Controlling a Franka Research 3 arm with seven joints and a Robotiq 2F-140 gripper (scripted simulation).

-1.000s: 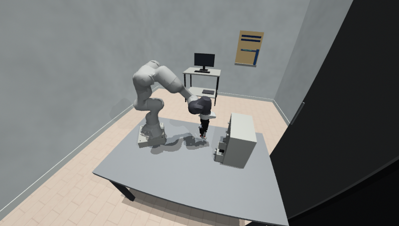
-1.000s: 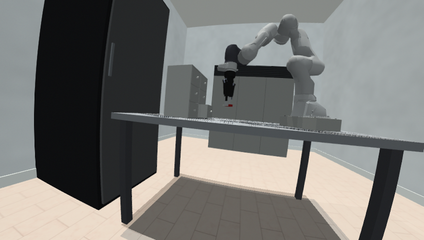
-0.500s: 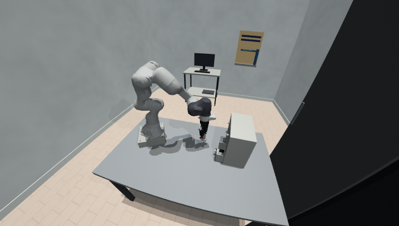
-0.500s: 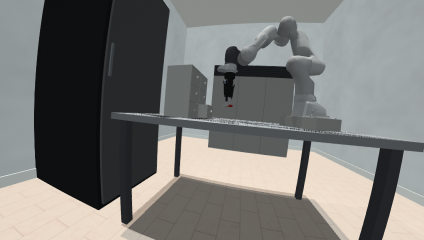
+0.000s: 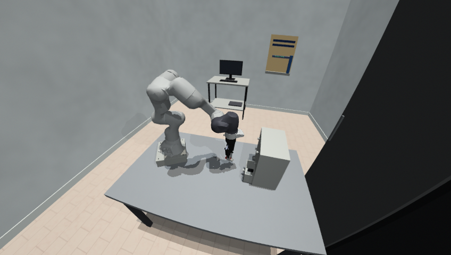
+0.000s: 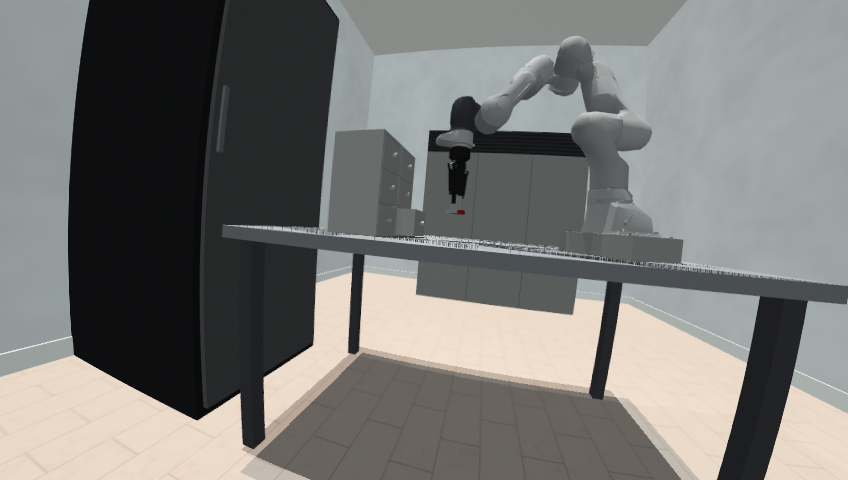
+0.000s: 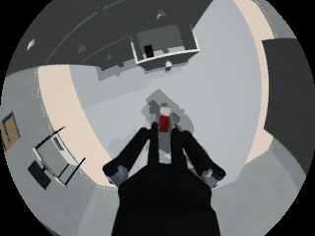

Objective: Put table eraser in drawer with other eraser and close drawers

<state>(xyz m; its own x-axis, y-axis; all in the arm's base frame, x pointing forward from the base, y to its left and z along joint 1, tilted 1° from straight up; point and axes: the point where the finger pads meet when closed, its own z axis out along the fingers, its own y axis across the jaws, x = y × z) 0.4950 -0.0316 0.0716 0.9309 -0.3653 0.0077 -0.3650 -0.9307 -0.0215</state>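
My gripper is now 10 mm short of the red eraser and 30 mm above it.
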